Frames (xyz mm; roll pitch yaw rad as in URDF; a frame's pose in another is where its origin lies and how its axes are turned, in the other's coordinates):
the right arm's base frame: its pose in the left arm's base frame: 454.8 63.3 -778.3 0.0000 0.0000 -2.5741
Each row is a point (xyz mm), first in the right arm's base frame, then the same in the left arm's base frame.
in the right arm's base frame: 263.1 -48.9 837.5
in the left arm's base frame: 206.7 -36.9 59.2
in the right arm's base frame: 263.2 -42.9 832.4
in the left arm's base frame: 209.8 -42.0 54.1
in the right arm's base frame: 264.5 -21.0 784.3
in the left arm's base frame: 220.5 -61.2 6.0
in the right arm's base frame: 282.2 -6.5 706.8
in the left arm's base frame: 213.3 -82.9 -71.5
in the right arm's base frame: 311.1 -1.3 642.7
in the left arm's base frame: 191.8 -102.8 -135.6
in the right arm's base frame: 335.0 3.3 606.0
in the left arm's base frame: 174.1 -119.6 -172.3
